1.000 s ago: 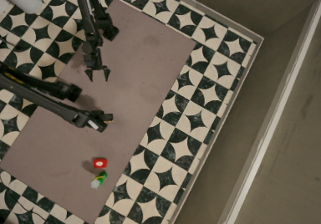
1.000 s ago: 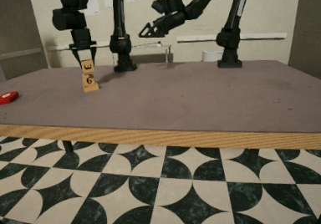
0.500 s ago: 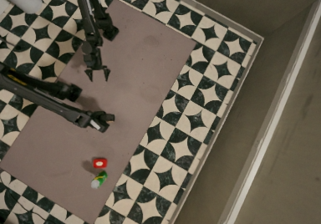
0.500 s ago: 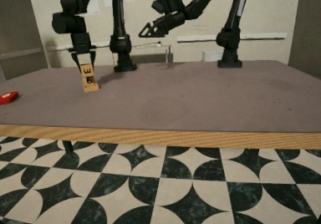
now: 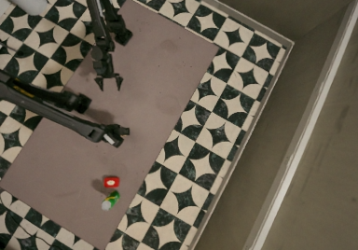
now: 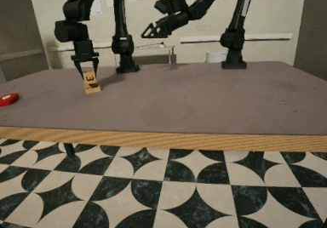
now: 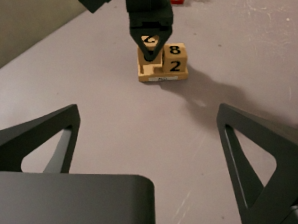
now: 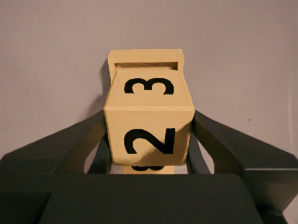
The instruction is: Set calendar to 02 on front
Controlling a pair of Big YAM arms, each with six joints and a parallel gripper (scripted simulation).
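Now: the wooden tray 5 cm below my right hand, 2 cm behind it and 1 cm to the right of it. From my right hand the other things lie so: cube: right at my right hand; red block: 31 cm to the right, 10 cm ahead, 4 cm below; white bottle: 39 cm to the right, 17 cm ahead.
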